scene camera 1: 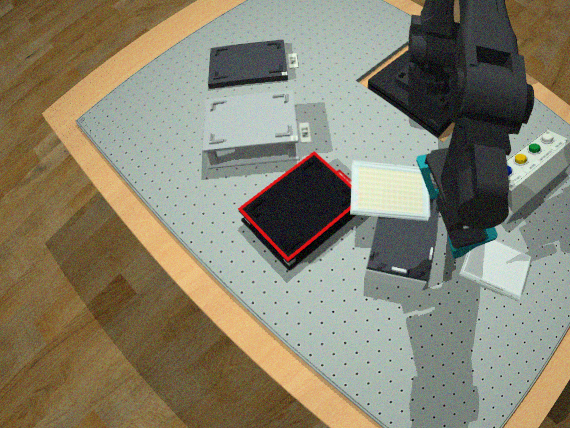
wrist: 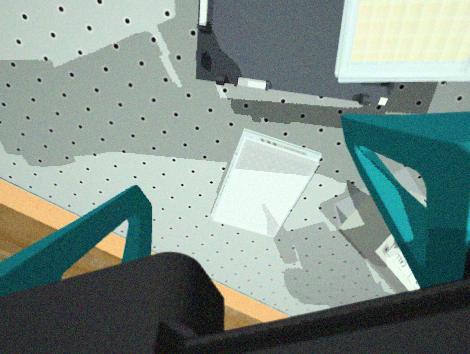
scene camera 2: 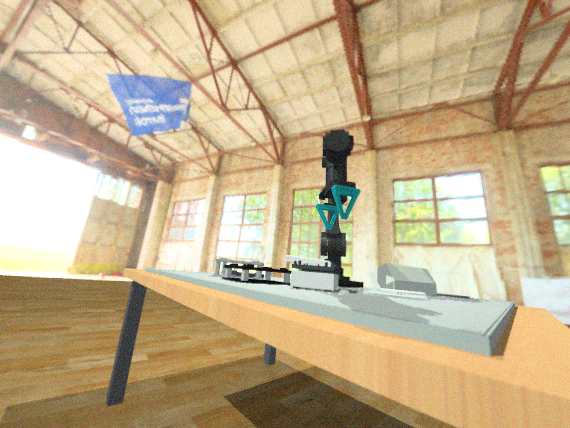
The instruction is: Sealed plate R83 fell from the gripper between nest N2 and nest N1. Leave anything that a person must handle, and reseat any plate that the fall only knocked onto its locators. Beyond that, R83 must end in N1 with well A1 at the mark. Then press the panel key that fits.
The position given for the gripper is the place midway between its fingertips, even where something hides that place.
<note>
The gripper [scene camera 1: 446, 226] is open, with nothing in its grasp. Also in view: a clear plate [scene camera 1: 495, 265]. Also in view: a dark station [scene camera 1: 401, 254] and a red-edged black plate [scene camera 1: 305, 204].
The clear plate shows as well in the wrist view [wrist: 267, 175]. The gripper also shows in the wrist view [wrist: 237, 164] and in scene camera 2 [scene camera 2: 335, 224]. The dark station also shows in the wrist view [wrist: 294, 53].
</note>
